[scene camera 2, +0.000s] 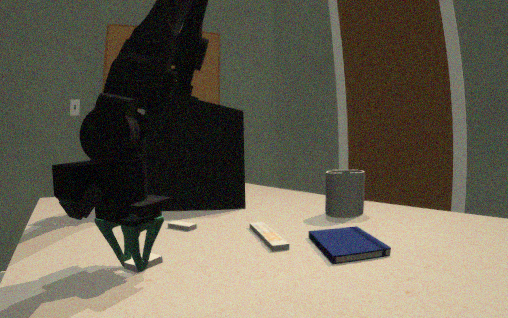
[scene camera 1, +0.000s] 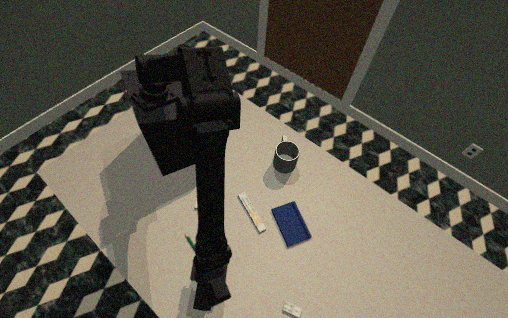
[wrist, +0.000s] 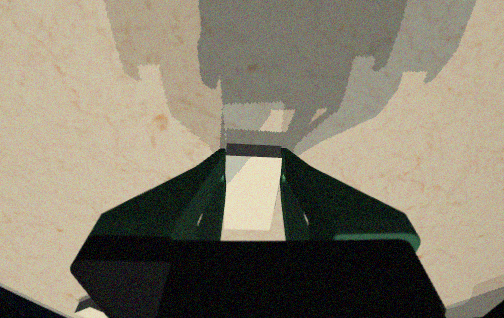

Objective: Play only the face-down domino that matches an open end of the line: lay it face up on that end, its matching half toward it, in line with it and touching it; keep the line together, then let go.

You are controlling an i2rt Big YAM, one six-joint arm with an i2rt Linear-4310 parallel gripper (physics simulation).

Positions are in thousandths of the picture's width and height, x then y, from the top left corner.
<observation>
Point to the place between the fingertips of my gripper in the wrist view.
503, 498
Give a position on a domino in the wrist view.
At 501, 542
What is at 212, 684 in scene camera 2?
My gripper.
</observation>
